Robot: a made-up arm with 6 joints.
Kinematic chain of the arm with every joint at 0, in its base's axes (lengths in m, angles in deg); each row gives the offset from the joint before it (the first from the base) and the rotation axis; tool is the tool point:
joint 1: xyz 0 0 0.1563 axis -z
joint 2: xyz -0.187 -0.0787 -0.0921 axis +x
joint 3: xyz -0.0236 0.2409 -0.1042 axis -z
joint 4: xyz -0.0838 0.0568 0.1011 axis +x
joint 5: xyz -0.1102 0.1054 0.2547 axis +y
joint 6: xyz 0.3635 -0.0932 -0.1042 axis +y
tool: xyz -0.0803 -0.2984 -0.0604
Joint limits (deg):
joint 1: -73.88..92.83
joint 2: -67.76..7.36
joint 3: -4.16..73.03
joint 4: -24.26..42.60
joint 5: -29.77..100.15
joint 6: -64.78..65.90
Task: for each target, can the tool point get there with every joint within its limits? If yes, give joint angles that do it. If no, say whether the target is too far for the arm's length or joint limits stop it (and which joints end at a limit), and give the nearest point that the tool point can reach.
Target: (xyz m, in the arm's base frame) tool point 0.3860 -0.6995 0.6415
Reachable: no: joint limits stop it (at a limit: joint 1, joint 2, joint 3, joint 5, joint 6) | nearest point 0.0635 -0.3727 0.3421 | short by 0.548 m
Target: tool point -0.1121 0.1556 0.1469
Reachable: yes | joints 17.48 -51.90 1.91 -14.84 3.07 37.59
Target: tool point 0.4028 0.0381 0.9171
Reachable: no: joint limits stop it (at a limit: joint 1, joint 3, joint 4, joint 5, joint 6) | nearest point 0.1555 0.1259 0.4697 | short by 0.519 m
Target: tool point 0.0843 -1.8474 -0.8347
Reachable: no: too far | nearest point -0.0073 -0.6916 -0.3661 | short by 1.251 m
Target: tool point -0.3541 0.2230 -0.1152
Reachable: yes | joints 33.15 -18.75 25.28 23.26 53.85 24.85
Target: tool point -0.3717 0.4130 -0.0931
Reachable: yes | joints 35.82 -37.60 46.17 -8.19 71.41 18.22
